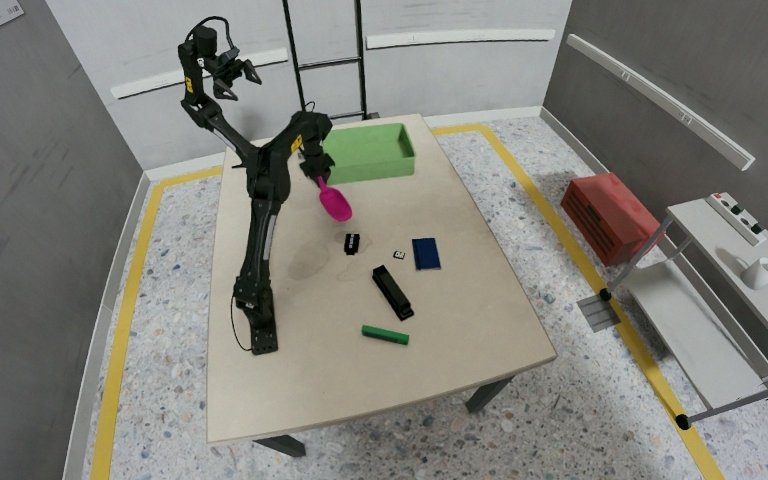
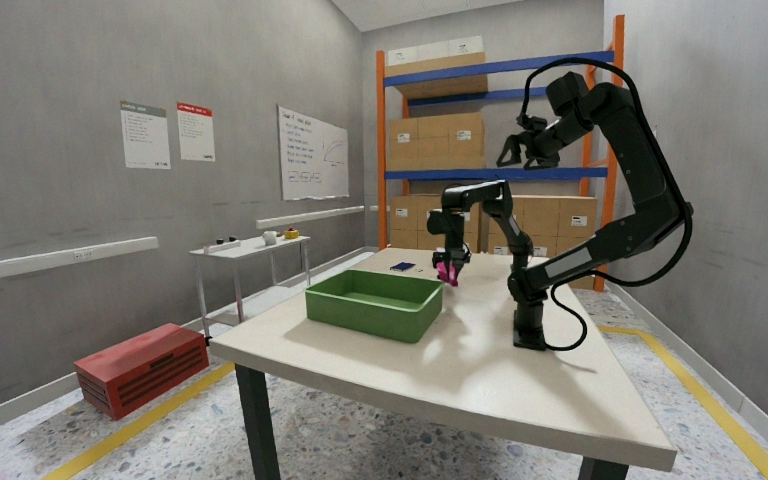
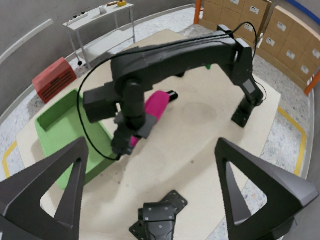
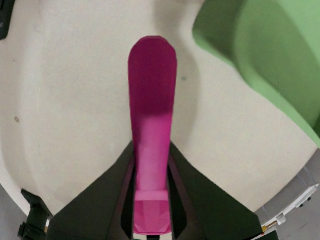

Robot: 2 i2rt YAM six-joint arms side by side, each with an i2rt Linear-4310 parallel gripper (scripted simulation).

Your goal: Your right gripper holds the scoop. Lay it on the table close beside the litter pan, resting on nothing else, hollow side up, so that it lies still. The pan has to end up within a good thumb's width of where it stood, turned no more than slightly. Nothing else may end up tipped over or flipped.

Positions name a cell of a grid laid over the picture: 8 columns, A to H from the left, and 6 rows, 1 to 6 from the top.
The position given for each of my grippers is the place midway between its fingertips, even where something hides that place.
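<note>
My left gripper (image 2: F3), (image 1: C2), (image 3: D4) is in sight, and so is my right gripper (image 1: D3). I can see a magenta scoop (image 1: D3), (image 4: D2), and a green litter pan (image 2: D4), (image 1: D2), (image 4: G2) as well. A blue notebook (image 1: E4) is there too, along with a black stapler (image 1: E4).
</note>
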